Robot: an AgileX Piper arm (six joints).
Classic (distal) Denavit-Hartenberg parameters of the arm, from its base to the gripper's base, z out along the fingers. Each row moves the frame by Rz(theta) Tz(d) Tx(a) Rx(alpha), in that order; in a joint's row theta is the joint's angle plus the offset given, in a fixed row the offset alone. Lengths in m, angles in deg.
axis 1: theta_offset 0  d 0.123  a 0  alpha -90
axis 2: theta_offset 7.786  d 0  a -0.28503  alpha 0
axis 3: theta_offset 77.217  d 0  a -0.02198  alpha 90
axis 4: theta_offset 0  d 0.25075  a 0  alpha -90
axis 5: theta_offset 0  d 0  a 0  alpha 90
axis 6: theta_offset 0  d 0.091  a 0  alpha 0
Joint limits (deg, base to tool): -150..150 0..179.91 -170..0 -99.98..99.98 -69.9..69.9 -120..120
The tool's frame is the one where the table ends.
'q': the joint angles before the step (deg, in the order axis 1, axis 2, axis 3, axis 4, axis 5, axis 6). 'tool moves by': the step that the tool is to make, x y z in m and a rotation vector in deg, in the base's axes. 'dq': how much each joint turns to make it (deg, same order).
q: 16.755 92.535 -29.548 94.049 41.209 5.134
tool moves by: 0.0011 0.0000 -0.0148 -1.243 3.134 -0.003
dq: -0.008 3.430 -0.002 -0.051 -0.240 -0.131
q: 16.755 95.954 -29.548 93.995 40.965 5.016
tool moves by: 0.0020 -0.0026 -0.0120 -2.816 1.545 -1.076
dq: -0.007 2.276 0.006 0.111 -2.485 -0.260
